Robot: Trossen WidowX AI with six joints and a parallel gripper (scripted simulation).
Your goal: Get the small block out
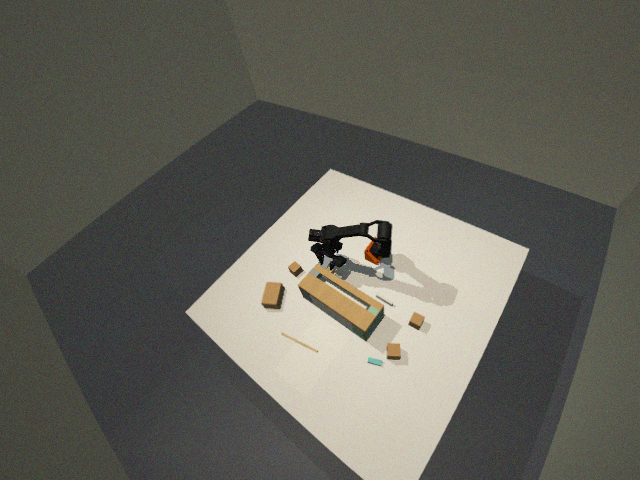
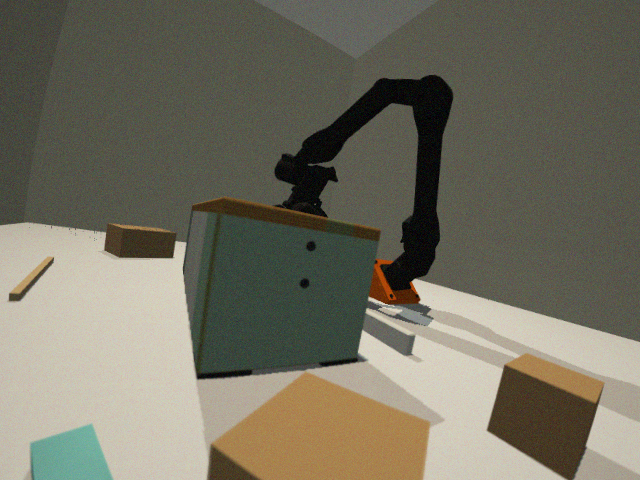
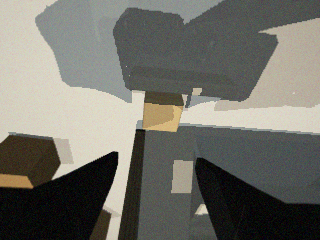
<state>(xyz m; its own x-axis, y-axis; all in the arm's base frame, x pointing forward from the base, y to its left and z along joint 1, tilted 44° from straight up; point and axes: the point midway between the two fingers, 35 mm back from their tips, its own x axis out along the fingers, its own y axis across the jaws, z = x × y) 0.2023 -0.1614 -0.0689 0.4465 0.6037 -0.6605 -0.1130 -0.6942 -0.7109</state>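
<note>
The tan block is 10 mm behind my gripper tip and 50 mm below it. From my gripper tip the other things lie so: thin wooden stick: 370 mm ahead, 80 mm to the left, 60 mm below; teal tile: 270 mm ahead, 410 mm to the left, 60 mm below; long box: 80 mm ahead, 160 mm to the left, 10 mm below.
</note>
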